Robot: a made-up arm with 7 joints. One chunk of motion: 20 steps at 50 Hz.
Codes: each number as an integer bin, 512 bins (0 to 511) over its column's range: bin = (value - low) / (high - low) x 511, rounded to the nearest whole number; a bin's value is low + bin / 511 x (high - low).
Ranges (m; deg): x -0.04..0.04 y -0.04..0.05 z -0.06..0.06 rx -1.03..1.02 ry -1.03..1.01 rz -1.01..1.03
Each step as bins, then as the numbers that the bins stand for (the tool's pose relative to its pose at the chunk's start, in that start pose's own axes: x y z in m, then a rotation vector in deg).
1 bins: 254 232 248 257 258 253
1 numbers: -0.0002 0.0009 -0.0018 0.00 0.00 0.00
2 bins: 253 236 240 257 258 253
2 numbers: -0.0004 0.0016 -0.0036 0.00 0.00 0.00
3 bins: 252 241 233 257 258 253
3 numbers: -0.0005 0.0024 -0.0053 0.00 0.00 0.00
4 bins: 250 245 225 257 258 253
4 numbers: -0.0009 0.0032 -0.0072 0.00 0.00 0.00
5 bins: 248 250 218 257 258 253
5 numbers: -0.0012 0.0040 -0.0088 0.00 0.00 0.00
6 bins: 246 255 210 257 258 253
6 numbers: -0.0015 0.0049 -0.0107 0.00 0.00 0.00
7 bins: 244 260 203 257 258 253
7 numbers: -0.0018 0.0058 -0.0123 0.00 0.00 0.00
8 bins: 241 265 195 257 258 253
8 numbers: -0.0023 0.0067 -0.0142 0.00 0.00 0.00
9 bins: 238 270 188 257 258 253
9 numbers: -0.0027 0.0076 -0.0159 0.00 0.00 0.00
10 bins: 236 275 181 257 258 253
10 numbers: -0.0031 0.0084 -0.0175 0.00 0.00 0.00
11 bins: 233 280 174 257 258 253
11 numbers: -0.0035 0.0093 -0.0191 0.00 0.00 0.00
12 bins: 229 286 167 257 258 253
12 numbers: -0.0041 0.0104 -0.0208 0.00 0.00 0.00
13 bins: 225 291 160 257 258 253
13 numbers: -0.0048 0.0113 -0.0224 0.00 0.00 0.00
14 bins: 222 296 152 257 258 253
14 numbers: -0.0052 0.0121 -0.0243 0.00 0.00 0.00
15 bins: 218 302 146 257 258 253
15 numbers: -0.0059 0.0132 -0.0257 0.00 0.00 0.00
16 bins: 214 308 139 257 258 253
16 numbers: -0.0065 0.0142 -0.0274 0.00 0.00 0.00
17 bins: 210 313 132 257 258 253
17 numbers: -0.0071 0.0151 -0.0290 0.00 0.00 0.00
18 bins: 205 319 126 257 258 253
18 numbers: -0.0079 0.0162 -0.0304 0.00 0.00 0.00
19 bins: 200 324 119 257 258 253
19 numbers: -0.0087 0.0171 -0.0321 0.00 0.00 0.00
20 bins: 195 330 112 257 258 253
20 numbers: -0.0095 0.0181 -0.0337 0.00 0.00 0.00
